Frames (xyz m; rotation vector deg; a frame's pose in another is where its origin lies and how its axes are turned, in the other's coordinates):
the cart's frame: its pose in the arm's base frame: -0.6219 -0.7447 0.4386 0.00 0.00 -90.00
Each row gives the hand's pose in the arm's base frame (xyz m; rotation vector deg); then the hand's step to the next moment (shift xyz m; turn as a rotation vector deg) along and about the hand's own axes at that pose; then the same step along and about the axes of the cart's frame.
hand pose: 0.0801 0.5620 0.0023 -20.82 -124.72 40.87
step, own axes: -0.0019 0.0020 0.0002 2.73 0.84 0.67
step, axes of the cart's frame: -0.0006 0.0011 -0.0025 -1.71 -2.24 0.80
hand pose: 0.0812 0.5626 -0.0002 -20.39 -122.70 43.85
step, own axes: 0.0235 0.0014 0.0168 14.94 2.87 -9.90
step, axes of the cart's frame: -0.0058 -0.0278 0.0053 -13.48 -1.70 12.04
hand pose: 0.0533 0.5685 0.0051 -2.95 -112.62 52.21
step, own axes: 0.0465 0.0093 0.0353 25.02 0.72 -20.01
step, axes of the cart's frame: -0.0041 -0.0560 0.0184 -21.59 1.07 23.66
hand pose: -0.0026 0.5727 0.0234 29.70 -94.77 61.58
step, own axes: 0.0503 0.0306 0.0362 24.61 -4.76 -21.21
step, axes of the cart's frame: 0.0067 -0.0607 0.0324 -19.78 6.07 25.50
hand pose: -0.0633 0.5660 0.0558 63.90 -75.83 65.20
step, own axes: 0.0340 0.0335 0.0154 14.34 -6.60 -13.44
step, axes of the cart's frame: 0.0120 -0.0368 0.0319 -12.12 7.46 15.07
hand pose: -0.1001 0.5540 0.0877 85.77 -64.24 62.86
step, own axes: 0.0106 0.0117 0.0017 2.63 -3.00 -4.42
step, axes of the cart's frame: 0.0048 -0.0093 0.0119 -4.40 2.88 2.79
